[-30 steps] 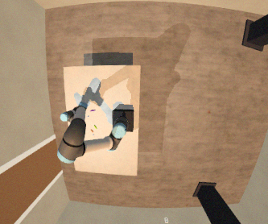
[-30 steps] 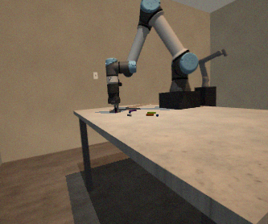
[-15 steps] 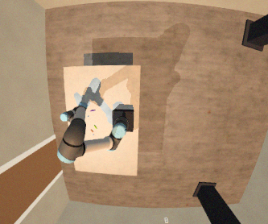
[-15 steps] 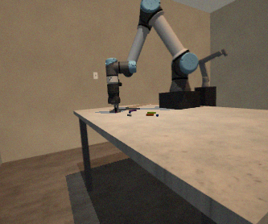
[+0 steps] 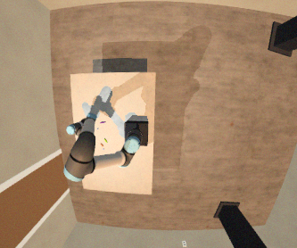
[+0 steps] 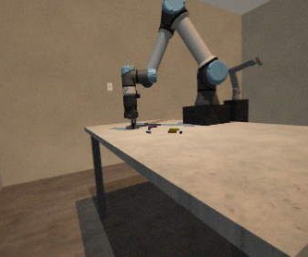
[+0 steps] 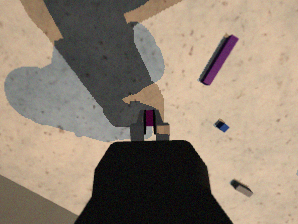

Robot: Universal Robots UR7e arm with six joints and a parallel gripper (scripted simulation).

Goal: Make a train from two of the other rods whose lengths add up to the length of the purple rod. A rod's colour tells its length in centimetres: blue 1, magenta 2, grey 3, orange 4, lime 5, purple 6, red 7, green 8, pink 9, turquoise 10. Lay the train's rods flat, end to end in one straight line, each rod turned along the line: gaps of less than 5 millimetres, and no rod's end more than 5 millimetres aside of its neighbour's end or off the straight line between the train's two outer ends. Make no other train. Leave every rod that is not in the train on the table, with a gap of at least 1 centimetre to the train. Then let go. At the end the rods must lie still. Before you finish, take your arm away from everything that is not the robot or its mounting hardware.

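Right now the purple rod is 110 mm behind my hand, 20 mm below it and 10 mm to the left of it. Round my hand: grey rod (190 mm to the left, 20 mm below, 20 mm behind); magenta rod (10 mm below); lime rod (200 mm to the left, 160 mm behind, 20 mm below).
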